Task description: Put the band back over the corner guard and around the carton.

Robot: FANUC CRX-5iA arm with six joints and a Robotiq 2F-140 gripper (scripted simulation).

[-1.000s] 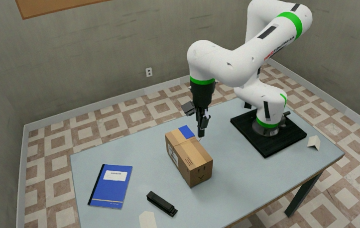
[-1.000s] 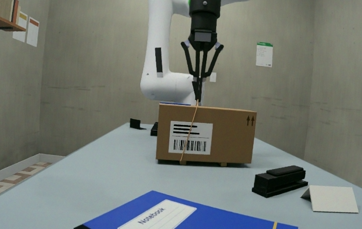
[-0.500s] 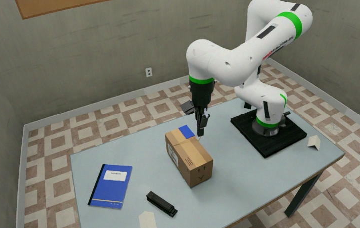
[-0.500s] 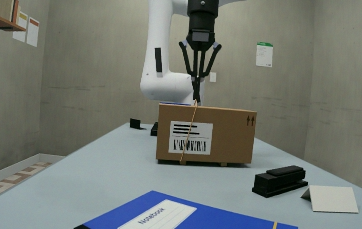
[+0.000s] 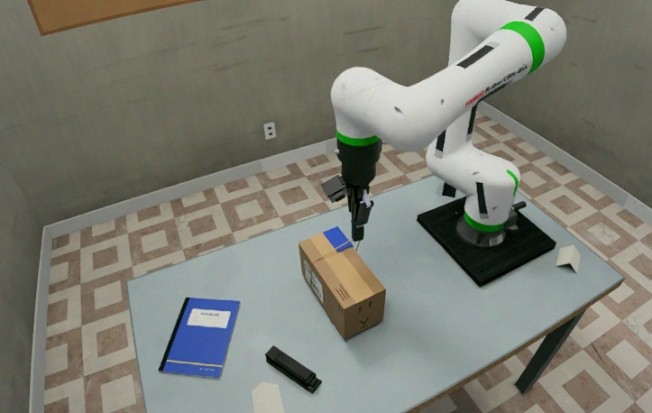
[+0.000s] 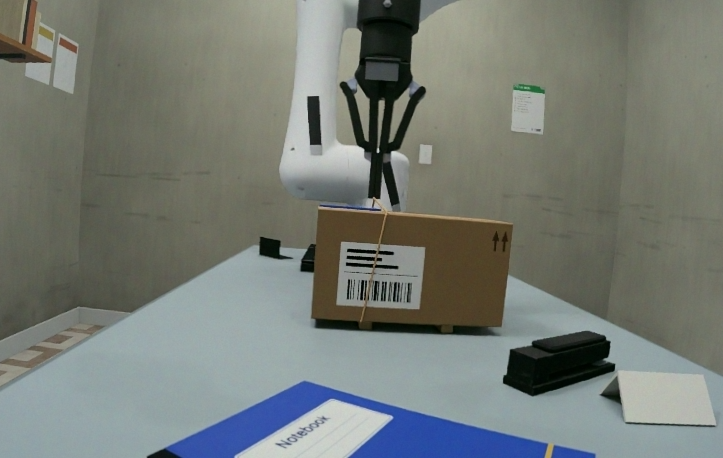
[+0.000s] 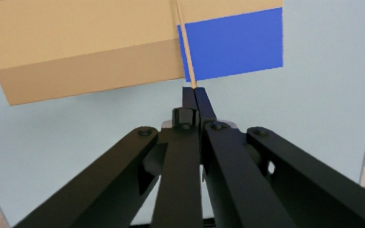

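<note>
My gripper is now 3 cm short of the blue corner guard, 3 cm to the left of it and 6 cm above it. Also, from my hand: blue notebook 44 cm ahead, 1 cm to the left, 19 cm below; black bracket 47 cm behind, 22 cm to the right, 18 cm below.
</note>
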